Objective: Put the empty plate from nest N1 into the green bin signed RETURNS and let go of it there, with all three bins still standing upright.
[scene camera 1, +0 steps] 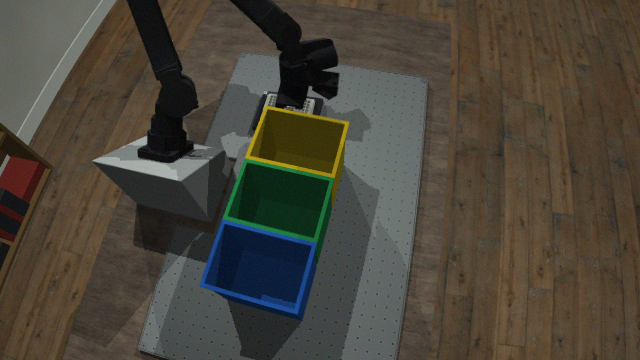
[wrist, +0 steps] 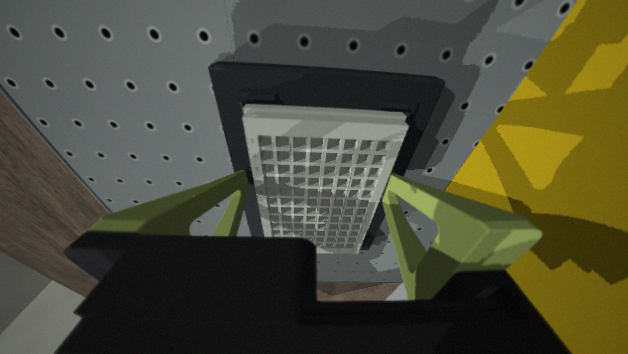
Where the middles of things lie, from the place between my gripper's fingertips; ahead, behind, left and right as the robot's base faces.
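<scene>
Dark nest (wrist: 294, 85): my hand is 1 cm beyond it and 1 cm above it. Distances from my hand: white gridded plate (wrist: 319, 173), 1 cm behind and 1 cm above; yellow bin (scene camera 1: 310, 143), 6 cm ahead, 18 cm to the right and 8 cm above; green bin (scene camera 1: 282, 200), 6 cm ahead, 31 cm to the right and 8 cm above. Going by their middles, the green bin is the farthest from my hand of the things named here.
</scene>
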